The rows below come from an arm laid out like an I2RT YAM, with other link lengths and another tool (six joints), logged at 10 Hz.
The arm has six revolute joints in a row. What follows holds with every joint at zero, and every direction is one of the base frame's. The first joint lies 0.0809 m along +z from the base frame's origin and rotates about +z. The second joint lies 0.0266 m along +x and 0.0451 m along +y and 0.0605 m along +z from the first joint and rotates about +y. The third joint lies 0.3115 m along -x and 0.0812 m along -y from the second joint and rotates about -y. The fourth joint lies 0.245 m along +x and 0.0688 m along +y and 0.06 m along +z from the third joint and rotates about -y. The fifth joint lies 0.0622 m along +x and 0.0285 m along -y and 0.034 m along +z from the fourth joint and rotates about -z. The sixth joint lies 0.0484 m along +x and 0.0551 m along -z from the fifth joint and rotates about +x. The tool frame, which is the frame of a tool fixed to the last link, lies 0.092 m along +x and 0.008 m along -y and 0.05 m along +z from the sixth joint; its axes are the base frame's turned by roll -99.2, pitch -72.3 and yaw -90 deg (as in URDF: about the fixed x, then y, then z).
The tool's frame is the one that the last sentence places.
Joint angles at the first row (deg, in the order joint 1, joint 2, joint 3, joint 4, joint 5, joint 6):
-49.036, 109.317, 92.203, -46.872, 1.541, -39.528
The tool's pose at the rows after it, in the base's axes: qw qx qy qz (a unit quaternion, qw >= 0); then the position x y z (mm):
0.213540 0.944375 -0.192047 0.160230 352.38 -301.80 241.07
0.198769 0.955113 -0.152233 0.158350 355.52 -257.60 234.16
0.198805 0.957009 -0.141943 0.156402 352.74 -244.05 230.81
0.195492 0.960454 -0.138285 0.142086 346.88 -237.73 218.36
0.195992 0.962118 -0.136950 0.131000 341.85 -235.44 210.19
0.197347 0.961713 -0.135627 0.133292 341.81 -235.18 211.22
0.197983 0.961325 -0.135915 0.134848 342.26 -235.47 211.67
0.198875 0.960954 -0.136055 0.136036 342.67 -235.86 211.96
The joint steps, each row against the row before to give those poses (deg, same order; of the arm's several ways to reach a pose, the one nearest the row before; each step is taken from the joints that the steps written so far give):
5.289, -4.786, -7.780, 2.601, 0.568, -1.290
4.328, -3.585, -5.510, 0.372, -0.350, -0.328
1.312, -1.596, -2.557, 0.656, 0.438, 0.022
0.372, -0.261, -2.469, 0.524, 0.568, -0.043
0.043, -0.110, -1.552, 0.350, 0.677, -0.132
-0.001, -0.218, -0.131, 0.219, -0.022, -0.175
0.001, -0.022, 0.000, 0.174, -0.021, 0.023
0.000, 0.000, 0.002, 0.173, 0.022, -0.001

